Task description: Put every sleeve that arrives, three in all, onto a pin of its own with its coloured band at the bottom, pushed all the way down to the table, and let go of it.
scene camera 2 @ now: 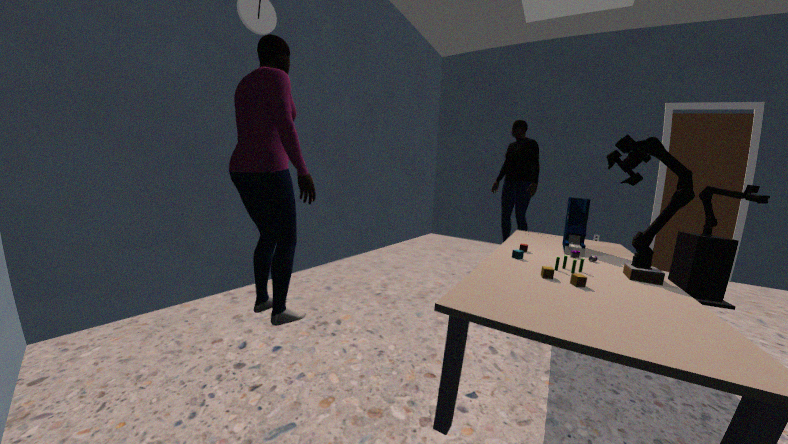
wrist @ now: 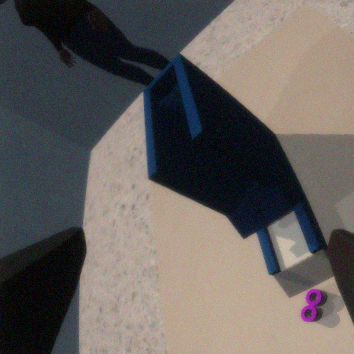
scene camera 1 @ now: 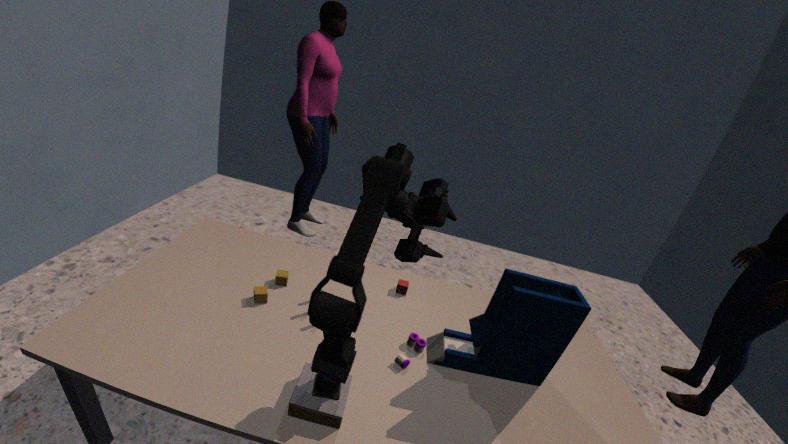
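Observation:
Two sleeves [scene camera 1: 411, 342] [scene camera 1: 419, 349] stand upright side by side in front of the blue chute, magenta bands on top; the wrist view shows their magenta rings [wrist: 314, 290] [wrist: 309, 320]. A third sleeve [scene camera 1: 400, 360] [scene camera 2: 592, 258] lies on its side close by, its magenta end to the right in scene camera 1. Several green pins [scene camera 2: 556, 264] [scene camera 2: 573, 266] stand on the table, bare, in scene camera 2; the arm hides them in scene camera 1. My gripper [scene camera 1: 449, 237] [scene camera 2: 615, 173] [wrist: 211, 243] is open and empty, high above the table.
The tall blue chute [scene camera 1: 529, 330] [scene camera 2: 576, 217] [wrist: 215, 155] stands beside the sleeves. Yellow blocks [scene camera 1: 281, 277] [scene camera 1: 260, 294] [scene camera 2: 547, 271] [scene camera 2: 578, 280], a red block [scene camera 1: 402, 286] [scene camera 2: 523, 247] and a teal block [scene camera 2: 517, 253] lie around the pins. Two people stand beyond the table.

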